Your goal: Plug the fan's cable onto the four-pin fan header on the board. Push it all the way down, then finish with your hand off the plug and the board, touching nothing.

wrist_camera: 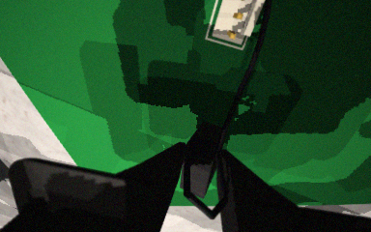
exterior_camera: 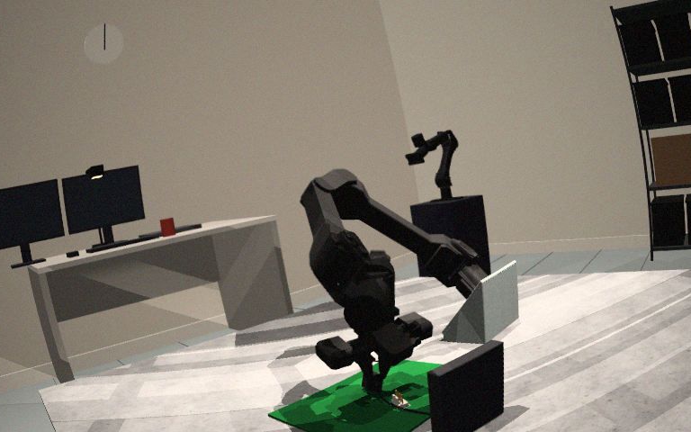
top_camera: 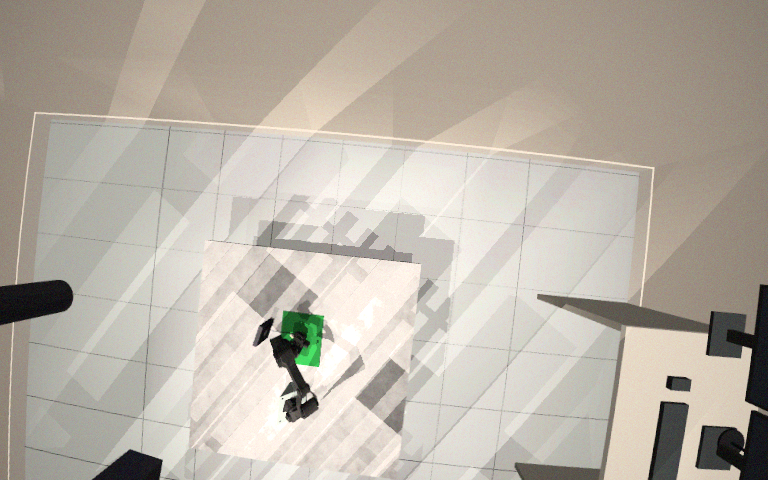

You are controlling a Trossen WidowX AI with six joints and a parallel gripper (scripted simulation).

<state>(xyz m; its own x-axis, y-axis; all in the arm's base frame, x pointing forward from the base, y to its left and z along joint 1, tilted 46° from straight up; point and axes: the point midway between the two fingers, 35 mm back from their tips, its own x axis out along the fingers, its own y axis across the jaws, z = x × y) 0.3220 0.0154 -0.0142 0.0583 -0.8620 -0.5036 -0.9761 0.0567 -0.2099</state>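
Right now my gripper tip is 40 mm above the green board, 30 mm to the right of it and 10 mm short of it. From my gripper tip the other things lie so: four-pin fan header: 80 mm to the left, 30 mm below, 20 mm ahead; then fan: 220 mm to the left, 30 mm ahead, 30 mm above; then fan plug: 10 mm to the right.
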